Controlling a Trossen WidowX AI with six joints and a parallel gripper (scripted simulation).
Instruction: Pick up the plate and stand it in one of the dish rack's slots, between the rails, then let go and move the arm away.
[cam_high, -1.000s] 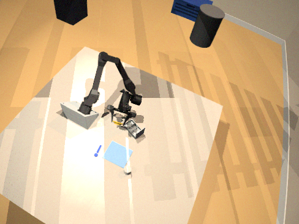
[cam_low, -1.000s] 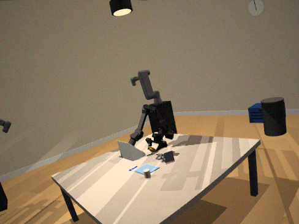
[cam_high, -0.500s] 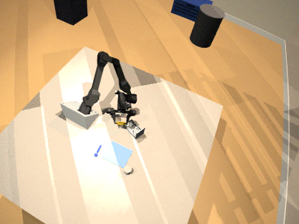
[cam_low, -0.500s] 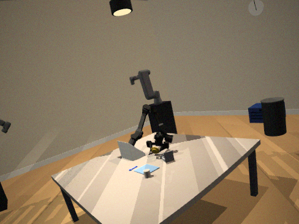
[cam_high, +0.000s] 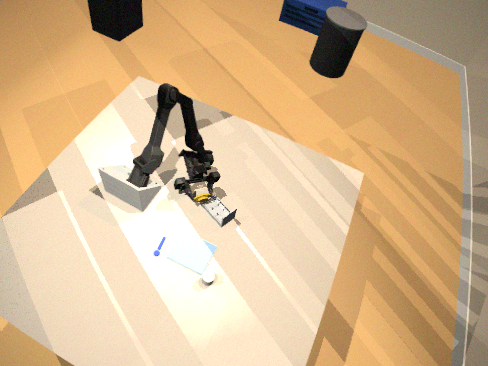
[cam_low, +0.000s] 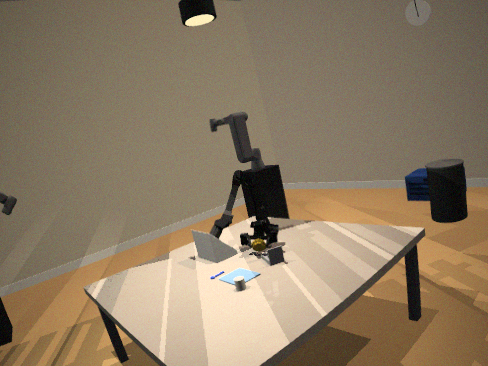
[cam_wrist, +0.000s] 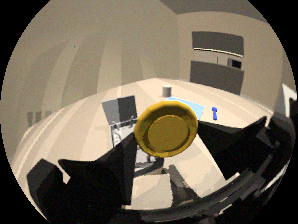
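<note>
Right now the grey dish rack is 60 mm ahead of my gripper tip, 50 mm below it and 20 mm to the left of it. From my gripper tip the other things lie so: white cup (250 mm to the right, 180 mm ahead, 40 mm below); then yellow plate (10 mm behind); then light blue mat (190 mm to the right, 70 mm below, 70 mm ahead).
</note>
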